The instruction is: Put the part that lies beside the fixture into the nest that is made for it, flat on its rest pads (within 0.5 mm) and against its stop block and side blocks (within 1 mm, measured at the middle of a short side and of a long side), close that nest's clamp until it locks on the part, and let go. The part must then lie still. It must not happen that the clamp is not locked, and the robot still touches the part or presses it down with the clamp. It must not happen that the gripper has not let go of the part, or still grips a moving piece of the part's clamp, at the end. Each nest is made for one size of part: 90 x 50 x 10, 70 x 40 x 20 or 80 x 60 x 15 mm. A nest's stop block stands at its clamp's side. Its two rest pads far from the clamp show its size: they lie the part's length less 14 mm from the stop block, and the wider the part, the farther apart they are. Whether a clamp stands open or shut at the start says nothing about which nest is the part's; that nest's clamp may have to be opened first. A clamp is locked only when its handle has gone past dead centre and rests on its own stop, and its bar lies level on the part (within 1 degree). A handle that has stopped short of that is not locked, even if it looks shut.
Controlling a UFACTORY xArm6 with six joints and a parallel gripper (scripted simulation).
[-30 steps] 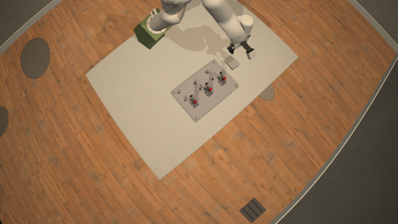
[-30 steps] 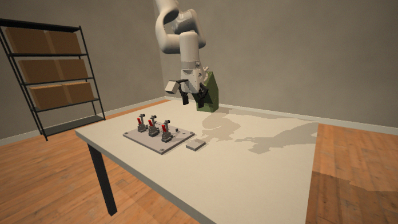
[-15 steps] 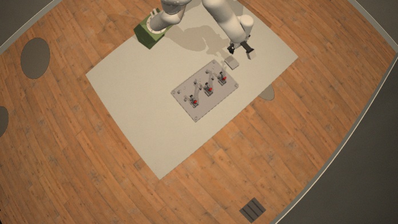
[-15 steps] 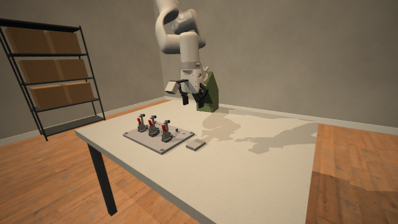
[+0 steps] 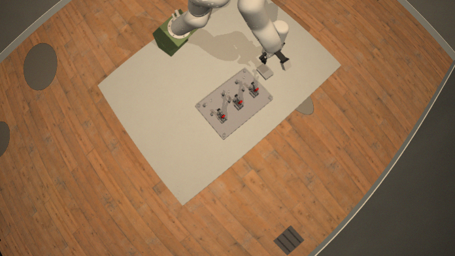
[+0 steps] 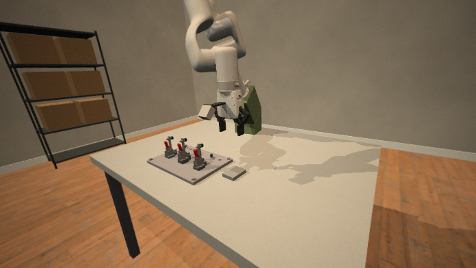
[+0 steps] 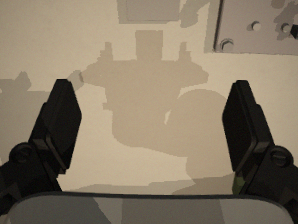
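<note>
Now: hand 180 mm above the grey part. Also, from my hand: grey fixture plate (240 mm to the right, 180 mm below, 90 mm ahead).
</note>
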